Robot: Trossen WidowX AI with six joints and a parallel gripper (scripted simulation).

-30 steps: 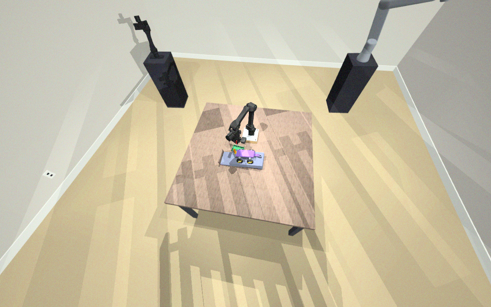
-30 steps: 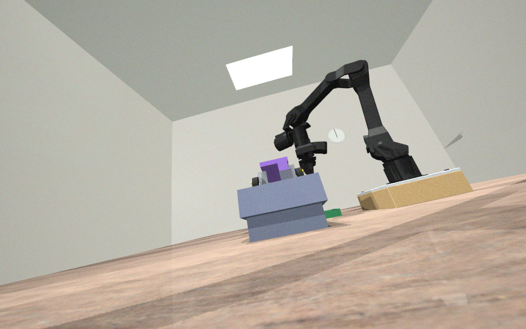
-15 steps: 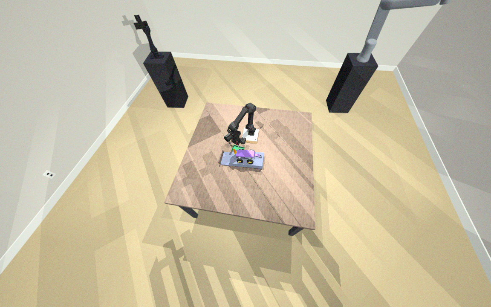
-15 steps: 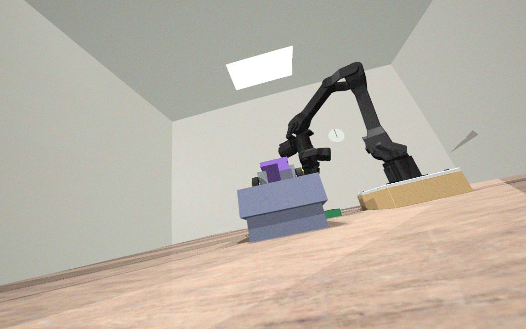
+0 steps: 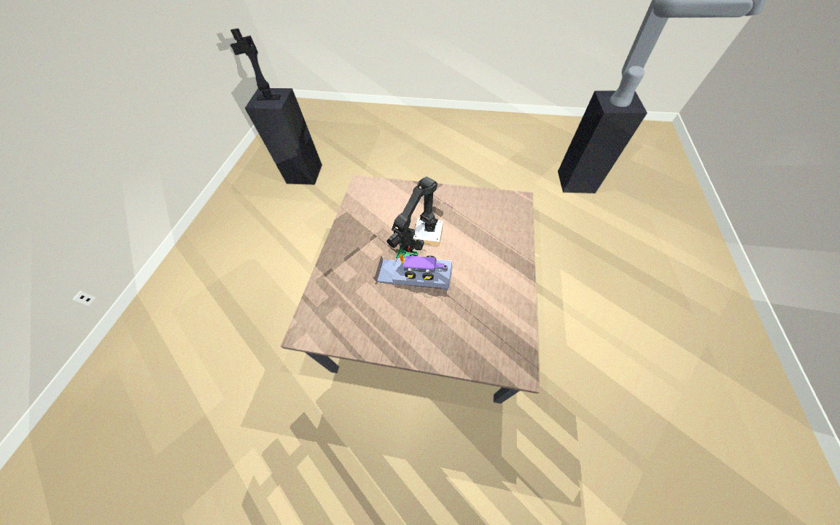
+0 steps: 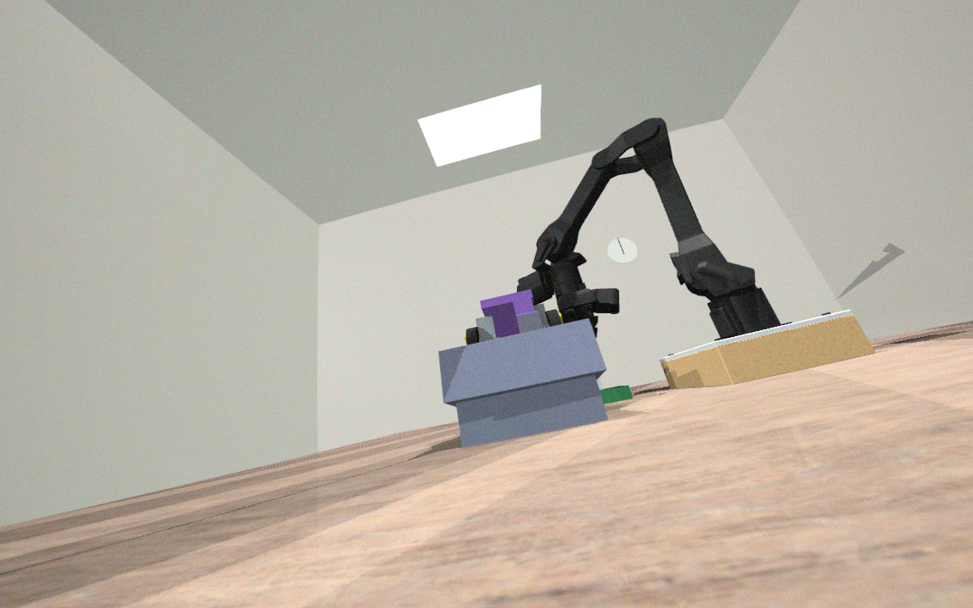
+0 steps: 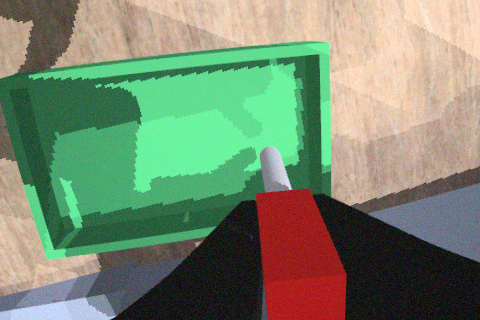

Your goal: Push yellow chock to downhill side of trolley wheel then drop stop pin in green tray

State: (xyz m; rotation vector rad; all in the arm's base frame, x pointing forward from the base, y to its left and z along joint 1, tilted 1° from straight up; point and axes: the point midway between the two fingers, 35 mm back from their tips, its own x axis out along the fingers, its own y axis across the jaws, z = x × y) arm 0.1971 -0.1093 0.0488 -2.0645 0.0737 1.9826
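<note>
The red-headed stop pin is right at my gripper tip. From my gripper tip the other things lie so: blue-grey ramp (130 mm ahead, 80 mm to the left, 20 mm below); yellow chock (70 mm ahead, 20 mm to the right, 20 mm above); purple-topped trolley (120 mm ahead, 70 mm to the left, 50 mm above).
</note>
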